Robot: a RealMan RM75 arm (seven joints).
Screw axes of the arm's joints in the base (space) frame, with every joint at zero. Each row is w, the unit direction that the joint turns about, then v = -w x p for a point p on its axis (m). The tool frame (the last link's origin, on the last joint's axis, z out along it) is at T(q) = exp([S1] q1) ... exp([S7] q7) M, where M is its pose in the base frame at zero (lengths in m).
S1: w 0 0 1 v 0 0 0
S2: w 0 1 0 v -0.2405 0 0
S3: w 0 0 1 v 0 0 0
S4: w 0 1 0 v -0.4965 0 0
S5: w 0 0 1 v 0 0 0
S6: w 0 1 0 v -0.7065 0 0
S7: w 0 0 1 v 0 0 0
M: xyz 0 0 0.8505 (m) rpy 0 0 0 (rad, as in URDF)
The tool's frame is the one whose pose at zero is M.
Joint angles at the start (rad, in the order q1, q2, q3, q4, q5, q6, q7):
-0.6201 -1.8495 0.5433 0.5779 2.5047 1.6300 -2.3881
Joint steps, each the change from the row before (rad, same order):
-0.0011 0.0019 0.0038 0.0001 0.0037 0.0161 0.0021
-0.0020 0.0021 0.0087 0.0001 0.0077 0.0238 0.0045
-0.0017 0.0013 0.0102 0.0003 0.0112 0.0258 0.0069
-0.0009 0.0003 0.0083 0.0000 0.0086 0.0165 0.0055
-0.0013 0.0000 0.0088 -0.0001 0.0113 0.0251 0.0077
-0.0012 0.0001 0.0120 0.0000 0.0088 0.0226 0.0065
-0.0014 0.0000 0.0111 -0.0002 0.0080 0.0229 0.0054
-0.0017 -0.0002 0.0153 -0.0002 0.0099 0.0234 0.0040
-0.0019 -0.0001 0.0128 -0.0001 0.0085 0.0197 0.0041
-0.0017 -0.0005 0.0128 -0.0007 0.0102 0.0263 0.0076
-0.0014 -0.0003 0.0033 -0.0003 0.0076 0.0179 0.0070
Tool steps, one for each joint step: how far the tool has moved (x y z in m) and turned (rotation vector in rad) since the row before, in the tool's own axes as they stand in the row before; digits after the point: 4 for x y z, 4 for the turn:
-0.0015 0.0012 -0.0005 -0.0053 -0.0164 0.0047
-0.0027 0.0018 -0.0003 -0.0056 -0.0287 0.0093
-0.0035 0.0017 0.0001 -0.0044 -0.0341 0.0112
-0.0026 0.0010 0.0004 -0.0017 -0.0246 0.0080
-0.0037 0.0017 0.0005 -0.0060 -0.0332 0.0100
-0.0033 0.0017 0.0007 -0.0046 -0.0323 0.0097
-0.0032 0.0019 0.0007 -0.0061 -0.0313 0.0082
-0.0035 0.0018 0.0010 -0.0036 -0.0367 0.0074
-0.0027 0.0016 0.0007 -0.0028 -0.0308 0.0070
-0.0037 0.0021 0.0009 -0.0073 -0.0370 0.0092
-0.0022 0.0015 0.0003 -0.0068 -0.0208 0.0068

